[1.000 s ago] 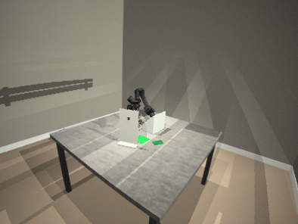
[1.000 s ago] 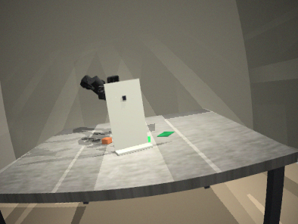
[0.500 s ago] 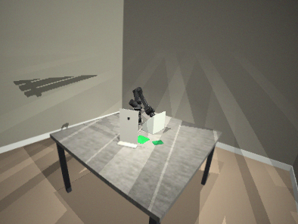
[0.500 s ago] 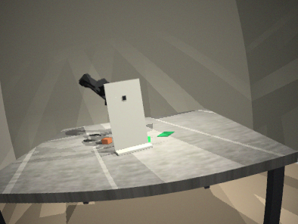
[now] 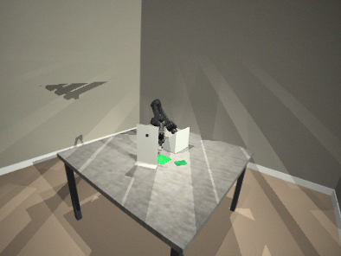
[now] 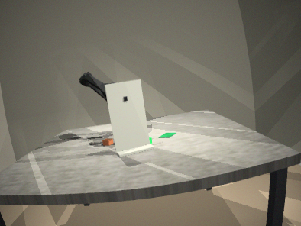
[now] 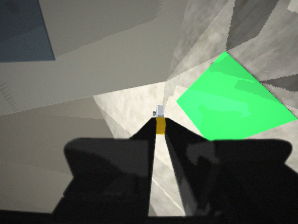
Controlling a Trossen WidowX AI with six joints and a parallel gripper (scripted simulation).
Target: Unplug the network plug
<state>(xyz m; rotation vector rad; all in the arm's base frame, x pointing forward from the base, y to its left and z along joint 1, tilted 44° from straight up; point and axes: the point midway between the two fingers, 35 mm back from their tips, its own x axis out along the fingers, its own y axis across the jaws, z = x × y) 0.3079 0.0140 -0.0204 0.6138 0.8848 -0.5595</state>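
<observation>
My gripper tip is 13 cm above the green marked square and 2 cm past it. The rest, counted from my gripper tip: upright white panel (12 cm ahead, 4 cm to the right, 2 cm above); then yellow network plug (right at my gripper tip).
</observation>
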